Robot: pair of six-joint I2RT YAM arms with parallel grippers.
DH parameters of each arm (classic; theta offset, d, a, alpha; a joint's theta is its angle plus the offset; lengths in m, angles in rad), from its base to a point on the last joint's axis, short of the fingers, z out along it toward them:
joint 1: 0 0.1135 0.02 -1.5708
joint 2: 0 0 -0.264 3.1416
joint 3: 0.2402 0 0.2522 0
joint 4: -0.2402 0 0.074 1.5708
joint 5: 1.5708 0 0 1.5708
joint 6: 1.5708 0.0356 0 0
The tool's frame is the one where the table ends.
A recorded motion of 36 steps. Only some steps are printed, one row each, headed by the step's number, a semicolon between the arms.
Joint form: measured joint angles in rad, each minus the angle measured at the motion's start. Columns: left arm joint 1, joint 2, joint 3, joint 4, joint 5, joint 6; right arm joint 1, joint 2, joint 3, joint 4, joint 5, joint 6.
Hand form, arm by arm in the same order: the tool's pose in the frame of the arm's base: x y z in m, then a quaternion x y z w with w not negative. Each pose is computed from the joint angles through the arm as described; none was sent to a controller.
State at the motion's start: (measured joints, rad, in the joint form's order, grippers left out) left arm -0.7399 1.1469 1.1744 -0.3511 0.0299 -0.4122; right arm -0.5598 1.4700 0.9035 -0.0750 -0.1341 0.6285
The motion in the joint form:
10: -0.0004 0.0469 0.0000 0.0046 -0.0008 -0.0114; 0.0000 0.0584 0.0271 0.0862 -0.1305 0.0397
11: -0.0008 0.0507 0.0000 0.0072 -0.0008 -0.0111; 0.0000 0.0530 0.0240 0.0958 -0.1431 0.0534
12: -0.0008 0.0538 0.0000 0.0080 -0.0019 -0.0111; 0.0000 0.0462 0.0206 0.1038 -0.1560 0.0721
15: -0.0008 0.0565 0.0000 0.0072 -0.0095 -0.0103; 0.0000 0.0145 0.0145 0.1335 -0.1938 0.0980
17: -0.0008 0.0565 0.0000 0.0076 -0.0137 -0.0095; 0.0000 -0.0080 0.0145 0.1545 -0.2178 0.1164
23: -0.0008 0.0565 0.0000 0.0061 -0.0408 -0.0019; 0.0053 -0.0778 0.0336 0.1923 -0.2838 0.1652
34: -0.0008 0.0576 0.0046 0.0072 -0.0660 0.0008; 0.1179 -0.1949 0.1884 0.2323 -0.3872 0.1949
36: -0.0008 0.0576 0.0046 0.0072 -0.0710 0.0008; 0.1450 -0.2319 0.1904 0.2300 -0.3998 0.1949
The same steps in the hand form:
10: 0.1995 -0.1837 0.3750 0.13806 0.81225 -0.32145 0.46675; 0.2891 -0.1702 0.2290 0.45240 0.74998 0.14146 0.46136
11: 0.2003 -0.1845 0.3743 0.13839 0.81254 -0.32121 0.46631; 0.2888 -0.1695 0.2306 0.45248 0.74611 0.15001 0.46485
12: 0.2009 -0.1851 0.3736 0.13818 0.81324 -0.32032 0.46577; 0.2882 -0.1686 0.2324 0.45432 0.74123 0.15987 0.46756
15: 0.2016 -0.1853 0.3728 0.13653 0.81454 -0.31674 0.46643; 0.2859 -0.1657 0.2433 0.44391 0.73021 0.18184 0.48650
17: 0.2017 -0.1852 0.3729 0.13567 0.81458 -0.31520 0.46766; 0.2845 -0.1638 0.2524 0.43548 0.72154 0.19610 0.50128
23: 0.2023 -0.1845 0.3727 0.13130 0.81573 -0.30371 0.47445; 0.2797 -0.1562 0.2842 0.40451 0.69844 0.23552 0.54137
34: 0.2031 -0.1840 0.3742 0.12513 0.81532 -0.29535 0.48204; 0.2785 -0.1121 0.3777 0.26414 0.66442 0.30907 0.62710
36: 0.2032 -0.1838 0.3742 0.12373 0.81551 -0.29360 0.48314; 0.2722 -0.1001 0.3883 0.24094 0.66129 0.32078 0.63384

